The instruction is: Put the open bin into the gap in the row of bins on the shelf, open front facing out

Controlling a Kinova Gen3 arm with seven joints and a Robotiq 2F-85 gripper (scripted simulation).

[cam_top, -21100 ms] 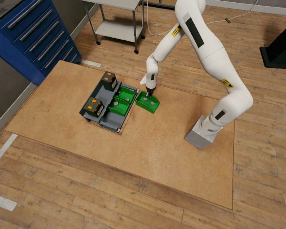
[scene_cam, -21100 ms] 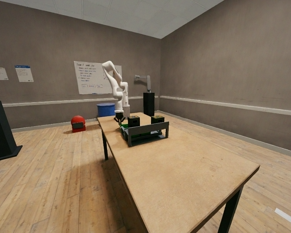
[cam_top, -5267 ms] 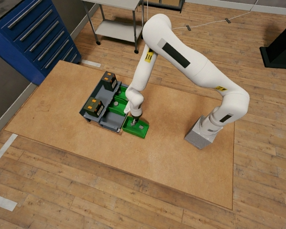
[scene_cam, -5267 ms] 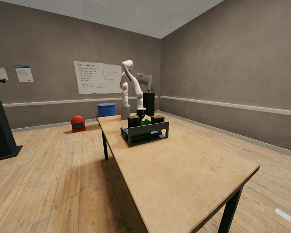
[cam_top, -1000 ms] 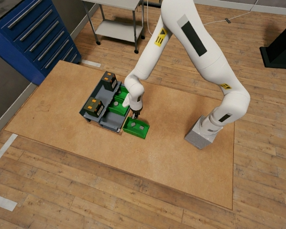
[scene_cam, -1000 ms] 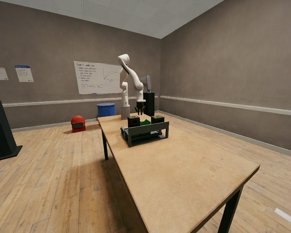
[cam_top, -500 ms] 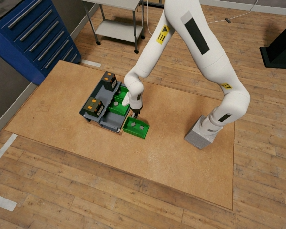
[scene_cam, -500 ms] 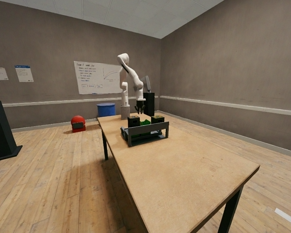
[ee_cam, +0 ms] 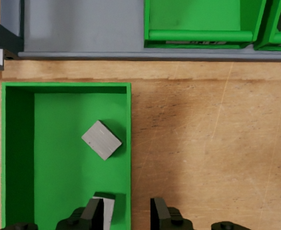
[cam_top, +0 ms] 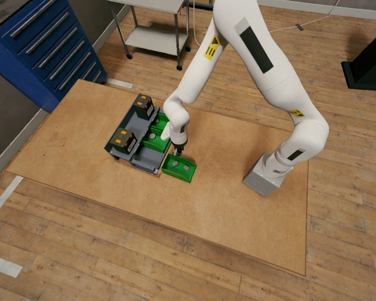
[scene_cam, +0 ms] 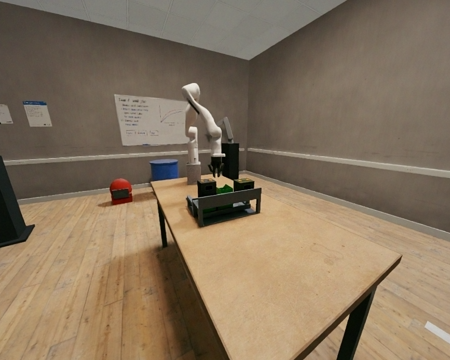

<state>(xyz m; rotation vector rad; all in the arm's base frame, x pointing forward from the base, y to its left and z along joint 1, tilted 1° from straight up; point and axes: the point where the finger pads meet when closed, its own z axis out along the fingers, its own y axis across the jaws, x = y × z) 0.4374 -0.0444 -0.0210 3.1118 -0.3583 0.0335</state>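
Right now the grey part is 4 cm ahead of my hand, 2 cm to the left of it and 16 cm below it. The rest, counted from my hand: grey shelf 21 cm ahead, 12 cm to the right, 10 cm below.
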